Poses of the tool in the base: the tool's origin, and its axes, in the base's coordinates. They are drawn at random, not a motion.
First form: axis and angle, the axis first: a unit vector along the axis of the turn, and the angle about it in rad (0 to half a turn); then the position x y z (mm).
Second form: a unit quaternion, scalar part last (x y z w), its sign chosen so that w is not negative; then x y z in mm. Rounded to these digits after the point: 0 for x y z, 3 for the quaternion.
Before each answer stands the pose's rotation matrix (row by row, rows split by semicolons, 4 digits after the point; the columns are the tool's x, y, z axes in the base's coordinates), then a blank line. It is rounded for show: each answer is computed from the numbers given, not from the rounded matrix.
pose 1, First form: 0.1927 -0.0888 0.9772 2.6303 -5 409 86
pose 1, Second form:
-0.8026 -0.5102 0.3091; 0.4461 -0.8573 -0.2568; 0.3960 -0.0682 0.9157

0.186 -0.086 0.945 0.253 -5 409 86
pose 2, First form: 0.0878 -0.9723 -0.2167 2.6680 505 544 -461
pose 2, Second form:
-0.8754 -0.0625 -0.4794; -0.2602 0.8967 0.3581; 0.4075 0.4382 -0.8012

0.085 -0.945 -0.211 0.235 505 544 -461
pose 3, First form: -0.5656 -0.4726 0.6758 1.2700 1 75 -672
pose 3, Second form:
0.5214 -0.4574 -0.7204; 0.8336 0.4535 0.3155; 0.1824 -0.7650 0.6177

-0.336 -0.280 0.401 0.805 1 75 -672
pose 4, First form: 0.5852 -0.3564 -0.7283 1.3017 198 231 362
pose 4, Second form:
0.5173 0.5490 -0.6565; -0.8553 0.3591 -0.3736; 0.0307 0.7547 0.6553

0.355 -0.216 -0.441 0.796 198 231 362
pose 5, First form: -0.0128 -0.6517 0.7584 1.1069 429 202 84
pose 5, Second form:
0.4475 -0.6736 -0.5882; 0.6828 0.6821 -0.2616; 0.5774 -0.2845 0.7652

-0.007 -0.343 0.399 0.851 429 202 84
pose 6, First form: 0.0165 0.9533 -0.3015 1.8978 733 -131 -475
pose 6, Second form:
-0.3208 0.3063 0.8962; -0.2647 0.8795 -0.3954; -0.9094 -0.3641 -0.2011

0.013 0.775 -0.245 0.583 733 -131 -475
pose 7, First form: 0.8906 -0.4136 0.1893 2.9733 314 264 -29
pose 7, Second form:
0.5892 -0.7632 0.2655; -0.6997 -0.6462 -0.3046; 0.4041 -0.0063 -0.9147

0.887 -0.412 0.189 0.084 314 264 -29
